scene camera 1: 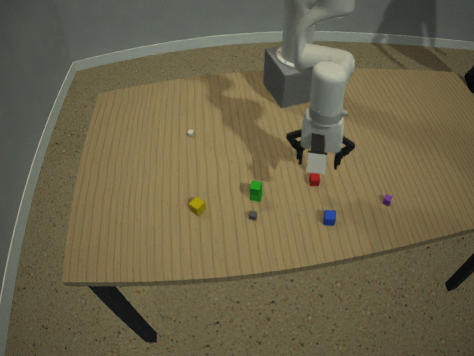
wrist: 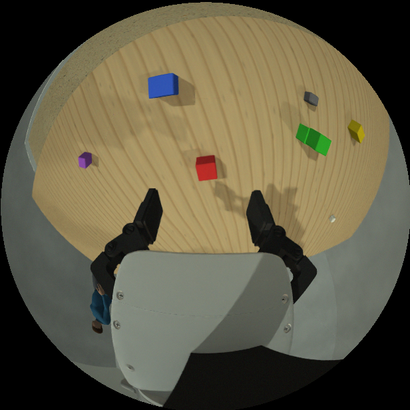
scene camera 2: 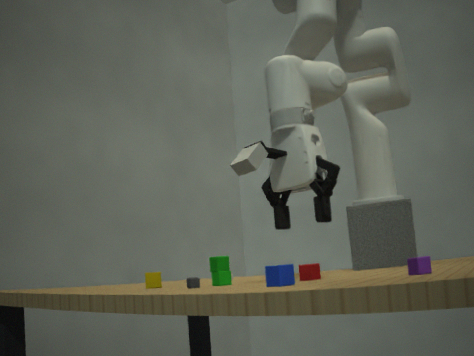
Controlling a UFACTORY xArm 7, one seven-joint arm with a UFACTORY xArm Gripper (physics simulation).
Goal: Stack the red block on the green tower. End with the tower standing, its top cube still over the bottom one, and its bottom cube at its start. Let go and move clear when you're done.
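Pixels of known places: gripper, fingertip midpoint: (scene camera 2: 302, 225); arm's base at its link origin: (scene camera 2: 378, 202).
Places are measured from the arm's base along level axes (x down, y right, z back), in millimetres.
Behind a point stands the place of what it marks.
Note:
The red block (scene camera 1: 314, 179) @(y 99, x 133, z -384 mm) (scene camera 2: 309, 272) @(y 90, x 146, z -389 mm) (wrist: 206, 168) lies on the wooden table. The green tower (scene camera 1: 256, 191) @(y 260, x 115, z -387 mm) (scene camera 2: 220, 271) @(y 250, x 134, z -387 mm) (wrist: 313, 139) is two green cubes, one on the other, and it stands upright. In scene camera 2 the top cube sits slightly to the left over the bottom one. My gripper (scene camera 1: 318, 164) @(y 96, x 69, z -384 mm) (scene camera 2: 302, 215) @(y 96, x 69, z -384 mm) (wrist: 204, 199) is open and empty. It hangs above the table, pointing down, over the area of the red block. In the wrist view the red block shows between and a little beyond the fingertips.
A blue block (scene camera 1: 329, 218) @(y 110, x 130, z -512 mm) (scene camera 2: 279, 275) @(y 98, x 144, z -521 mm) (wrist: 163, 86), a purple cube (scene camera 1: 387, 200) @(y -77, x 138, z -514 mm) (scene camera 2: 419, 265) @(y -85, x 147, z -521 mm) (wrist: 85, 160), a grey cube (scene camera 1: 253, 215) @(y 283, x 141, z -435 mm) (scene camera 2: 193, 283) @(y 277, x 151, z -438 mm) (wrist: 311, 98), a yellow block (scene camera 1: 197, 206) @(y 408, x 128, z -378 mm) (scene camera 2: 153, 280) @(y 399, x 144, z -377 mm) (wrist: 356, 131) and a white cube (scene camera 1: 190, 132) @(y 373, x 142, z -98 mm) (wrist: 332, 219) lie on the table. The grey cube is near the tower.

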